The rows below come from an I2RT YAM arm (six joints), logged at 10 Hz.
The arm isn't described. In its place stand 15 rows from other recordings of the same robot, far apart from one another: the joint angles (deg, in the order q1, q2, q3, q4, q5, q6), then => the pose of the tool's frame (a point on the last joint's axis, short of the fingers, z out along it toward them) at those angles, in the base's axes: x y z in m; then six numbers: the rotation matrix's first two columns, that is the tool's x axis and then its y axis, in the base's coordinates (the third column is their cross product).
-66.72, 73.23, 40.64, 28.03, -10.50, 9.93 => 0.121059, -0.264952, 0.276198, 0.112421, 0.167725, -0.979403, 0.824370, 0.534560, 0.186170
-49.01, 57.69, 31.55, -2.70, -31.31, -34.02 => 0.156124, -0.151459, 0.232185, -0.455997, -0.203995, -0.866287, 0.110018, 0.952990, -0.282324
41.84, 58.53, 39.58, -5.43, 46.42, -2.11 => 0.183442, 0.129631, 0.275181, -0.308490, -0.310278, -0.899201, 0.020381, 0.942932, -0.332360
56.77, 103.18, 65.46, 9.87, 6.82, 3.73 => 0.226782, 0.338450, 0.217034, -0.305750, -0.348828, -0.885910, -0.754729, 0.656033, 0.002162
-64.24, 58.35, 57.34, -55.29, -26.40, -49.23 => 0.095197, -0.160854, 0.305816, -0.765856, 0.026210, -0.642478, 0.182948, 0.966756, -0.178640
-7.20, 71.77, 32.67, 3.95, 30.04, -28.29 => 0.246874, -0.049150, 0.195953, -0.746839, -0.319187, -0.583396, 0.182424, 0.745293, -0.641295
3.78, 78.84, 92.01, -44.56, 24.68, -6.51 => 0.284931, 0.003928, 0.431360, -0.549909, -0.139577, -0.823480, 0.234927, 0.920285, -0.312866
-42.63, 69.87, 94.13, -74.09, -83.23, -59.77 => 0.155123, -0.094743, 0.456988, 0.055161, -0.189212, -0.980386, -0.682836, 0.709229, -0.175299
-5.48, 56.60, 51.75, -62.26, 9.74, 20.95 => 0.164964, -0.021876, 0.272476, -0.799345, 0.430704, -0.418976, 0.476964, 0.878899, -0.006477
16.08, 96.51, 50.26, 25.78, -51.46, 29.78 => 0.331285, 0.124475, 0.206675, -0.727083, 0.112470, -0.677274, -0.594014, 0.391569, 0.702724
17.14, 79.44, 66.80, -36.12, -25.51, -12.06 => 0.276205, 0.101228, 0.298160, -0.590444, -0.379426, -0.712328, -0.675545, 0.715270, 0.178962
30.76, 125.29, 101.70, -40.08, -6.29, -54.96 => 0.401515, 0.243511, 0.187891, 0.008224, -0.942163, -0.335055, -0.946427, 0.100834, -0.306771
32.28, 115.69, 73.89, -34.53, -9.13, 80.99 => 0.320682, 0.209252, 0.126777, -0.680750, 0.723390, 0.115267, 0.723820, 0.640115, 0.257559
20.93, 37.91, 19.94, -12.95, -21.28, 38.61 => 0.140354, 0.067513, 0.202126, -0.764212, 0.330264, -0.553991, -0.187860, 0.707722, 0.681057
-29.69, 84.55, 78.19, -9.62, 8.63, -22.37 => 0.301441, -0.178018, 0.378737, -0.455228, -0.173588, -0.873289, 0.477712, 0.780070, -0.404081
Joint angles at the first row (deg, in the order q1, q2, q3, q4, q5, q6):
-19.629, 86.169, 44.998, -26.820, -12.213, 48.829
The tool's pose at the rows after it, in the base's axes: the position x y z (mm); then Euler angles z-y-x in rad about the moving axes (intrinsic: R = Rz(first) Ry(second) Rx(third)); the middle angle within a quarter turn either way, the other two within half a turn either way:
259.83 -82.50 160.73 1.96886 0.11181 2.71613
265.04 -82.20 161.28 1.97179 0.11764 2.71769
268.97 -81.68 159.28 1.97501 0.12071 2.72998
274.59 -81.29 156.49 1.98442 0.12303 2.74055
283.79 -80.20 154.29 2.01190 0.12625 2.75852
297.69 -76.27 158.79 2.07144 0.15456 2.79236
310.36 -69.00 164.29 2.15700 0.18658 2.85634
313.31 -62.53 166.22 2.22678 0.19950 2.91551
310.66 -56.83 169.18 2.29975 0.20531 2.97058
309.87 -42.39 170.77 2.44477 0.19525 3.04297
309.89 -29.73 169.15 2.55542 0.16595 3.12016
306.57 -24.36 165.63 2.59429 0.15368 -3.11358
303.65 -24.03 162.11 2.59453 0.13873 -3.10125
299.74 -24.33 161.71 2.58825 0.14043 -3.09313
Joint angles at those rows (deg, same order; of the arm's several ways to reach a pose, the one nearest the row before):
-19.113, 87.131, 46.028, -26.393, -11.545, 48.999
-18.652, 88.086, 47.054, -26.274, -11.143, 49.164
-18.210, 89.213, 47.728, -26.213, -10.463, 49.253
-17.727, 90.789, 48.672, -25.974, -9.996, 49.079
-16.918, 93.091, 50.654, -26.446, -9.468, 48.172
-15.255, 95.353, 54.421, -28.588, -7.659, 45.880
-13.063, 97.454, 58.494, -32.152, -4.729, 42.597
-11.563, 98.169, 60.097, -34.891, -2.477, 39.921
-10.440, 97.727, 60.563, -37.585, -0.651, 36.869
-7.661, 97.912, 61.484, -41.105, 1.135, 31.587
-5.087, 99.015, 62.665, -44.696, 3.438, 28.127
-3.911, 99.236, 62.156, -45.829, 5.474, 27.232
-3.858, 99.356, 61.481, -46.127, 5.713, 27.347
-3.908, 98.661, 60.562, -46.065, 6.203, 27.675

